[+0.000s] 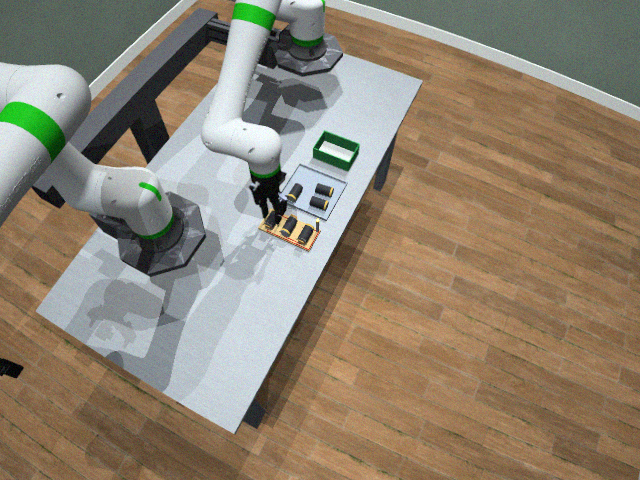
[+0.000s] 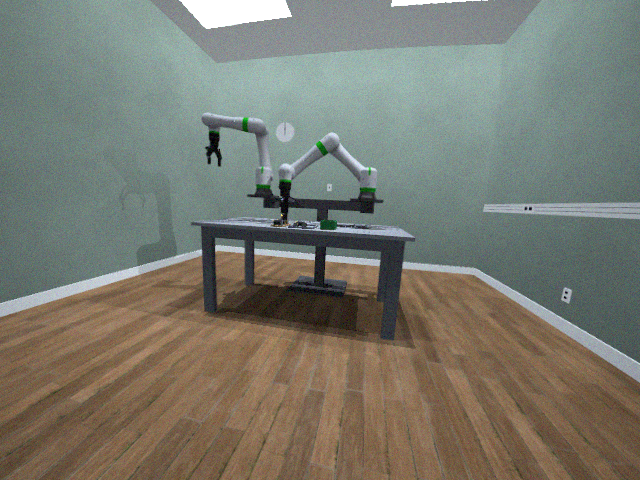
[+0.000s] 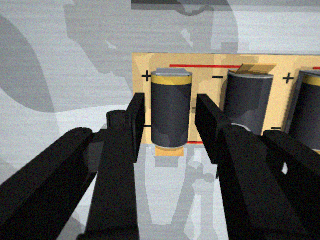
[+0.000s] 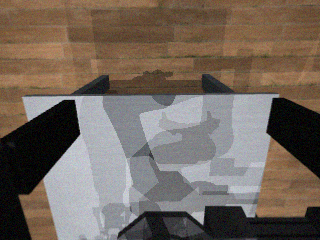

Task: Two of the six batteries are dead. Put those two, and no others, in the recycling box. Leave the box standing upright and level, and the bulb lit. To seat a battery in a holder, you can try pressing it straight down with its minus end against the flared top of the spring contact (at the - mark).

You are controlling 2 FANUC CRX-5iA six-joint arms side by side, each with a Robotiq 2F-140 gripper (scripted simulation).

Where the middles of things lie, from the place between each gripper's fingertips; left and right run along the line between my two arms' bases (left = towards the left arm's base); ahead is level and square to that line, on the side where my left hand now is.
Now: the tray [image 1: 308, 177] 60 mm ahead of my left hand [image 1: 272, 218], 180 mm to the left of it and 60 mm below it.
Now: right hand 250 mm short of the tray, 970 mm to the right of it and 500 mm above it.
